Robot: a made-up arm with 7 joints. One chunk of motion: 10 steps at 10 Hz.
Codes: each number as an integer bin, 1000 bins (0 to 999) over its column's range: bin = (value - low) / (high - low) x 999, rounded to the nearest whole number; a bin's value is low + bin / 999 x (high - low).
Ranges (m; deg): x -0.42..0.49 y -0.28..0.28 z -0.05..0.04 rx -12..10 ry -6..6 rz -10..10
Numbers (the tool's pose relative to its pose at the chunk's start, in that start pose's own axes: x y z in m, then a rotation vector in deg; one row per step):
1: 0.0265 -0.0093 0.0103 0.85 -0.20 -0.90
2: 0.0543 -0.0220 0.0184 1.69 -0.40 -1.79
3: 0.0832 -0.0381 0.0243 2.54 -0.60 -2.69
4: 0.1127 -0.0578 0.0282 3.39 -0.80 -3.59
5: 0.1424 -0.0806 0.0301 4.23 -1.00 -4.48
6: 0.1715 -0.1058 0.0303 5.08 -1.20 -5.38
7: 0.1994 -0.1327 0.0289 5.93 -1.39 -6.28
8: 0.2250 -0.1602 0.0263 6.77 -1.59 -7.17
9: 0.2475 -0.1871 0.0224 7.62 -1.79 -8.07
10: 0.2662 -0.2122 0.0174 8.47 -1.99 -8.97
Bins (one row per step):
1: 490 483 669 584 483 455
2: 521 460 759 622 466 410
3: 552 432 825 660 450 365
4: 585 396 868 699 433 320
5: 617 356 889 737 416 276
6: 649 311 891 776 400 231
7: 680 263 876 814 384 186
8: 708 214 847 852 367 141
9: 733 166 804 891 350 96
10: 753 121 748 930 334 51

